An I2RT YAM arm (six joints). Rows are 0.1 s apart.
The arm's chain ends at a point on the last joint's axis. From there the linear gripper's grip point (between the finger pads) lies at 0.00 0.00 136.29 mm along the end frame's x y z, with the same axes.
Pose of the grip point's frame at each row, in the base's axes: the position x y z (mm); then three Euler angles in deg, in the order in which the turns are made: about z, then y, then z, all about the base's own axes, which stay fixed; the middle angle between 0 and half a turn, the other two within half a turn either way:
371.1, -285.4, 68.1, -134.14, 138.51, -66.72
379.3, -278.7, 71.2, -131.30, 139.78, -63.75
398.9, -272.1, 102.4, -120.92, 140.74, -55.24
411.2, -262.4, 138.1, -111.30, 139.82, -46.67
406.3, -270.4, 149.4, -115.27, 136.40, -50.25
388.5, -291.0, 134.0, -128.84, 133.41, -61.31
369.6, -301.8, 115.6, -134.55, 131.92, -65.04
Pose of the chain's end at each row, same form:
335.4, -202.5, 170.2, -134.14, 138.51, -66.72
340.4, -199.8, 175.3, -131.30, 139.78, -63.75
349.7, -201.2, 207.9, -120.92, 140.74, -55.24
350.9, -198.4, 242.2, -111.30, 139.82, -46.67
346.2, -198.1, 248.1, -115.27, 136.40, -50.25
341.0, -204.1, 227.7, -128.84, 133.41, -61.31
326.8, -209.9, 206.7, -134.55, 131.92, -65.04

